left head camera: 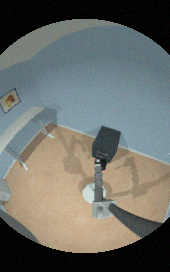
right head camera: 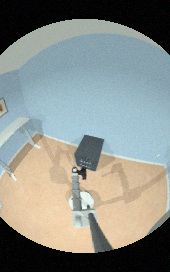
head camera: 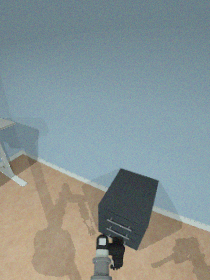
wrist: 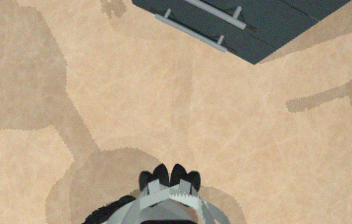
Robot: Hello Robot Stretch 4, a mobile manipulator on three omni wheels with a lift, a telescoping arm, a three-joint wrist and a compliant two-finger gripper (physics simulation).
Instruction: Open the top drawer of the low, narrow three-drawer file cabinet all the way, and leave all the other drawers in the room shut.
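Seen in the pictures: gripper, fingertip midpoint: [head camera: 115,267] [wrist: 169,176]; robot's base, link origin: [left head camera: 93,192] [right head camera: 81,201].
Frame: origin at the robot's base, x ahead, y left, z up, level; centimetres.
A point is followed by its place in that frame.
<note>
The low, dark grey file cabinet [head camera: 132,195] {x 89.1, y -26.0, z 49.3 cm} [left head camera: 108,138] {x 90.1, y -26.6, z 49.2 cm} [right head camera: 91,146] {x 90.9, y -27.9, z 49.3 cm} [wrist: 280,35] {x 61.3, y -31.2, z 22.5 cm} stands against the blue wall. Its drawer fronts look flush, with no drawer standing out. Two bar handles, the upper one [head camera: 120,224] and the one below it [head camera: 117,234] {x 69.9, y -14.1, z 14.7 cm}, show in the head camera view; the arm and gripper cover part of the lower front. In the wrist view two handles [wrist: 215,13] {x 64.1, y -16.7, z 24.8 cm} [wrist: 192,34] {x 65.8, y -13.6, z 9.4 cm} show at the top. My gripper [head camera: 116,267] {x 36.4, y -8.7, z 41.6 cm} [wrist: 169,176] {x 36.4, y -8.7, z 41.6 cm} is shut with nothing between its fingertips. It hangs in front of the cabinet, apart from the handles.
A pale desk [head camera: 6,123] {x 144.9, y 115.7, z 92.3 cm} [right head camera: 15,129] {x 108.6, y 127.3, z 92.0 cm} stands along the left wall, with its foot [head camera: 20,181] on the floor. A framed picture [left head camera: 10,100] {x 134.8, y 197.7, z 145.7 cm} hangs above it. Part of a pale unit [left head camera: 3,192] {x -72.3, y 222.4, z 27.5 cm} shows at the left edge. My arm [head camera: 102,267] {x 26.4, y -0.3, z 83.5 cm} reaches towards the cabinet front.
</note>
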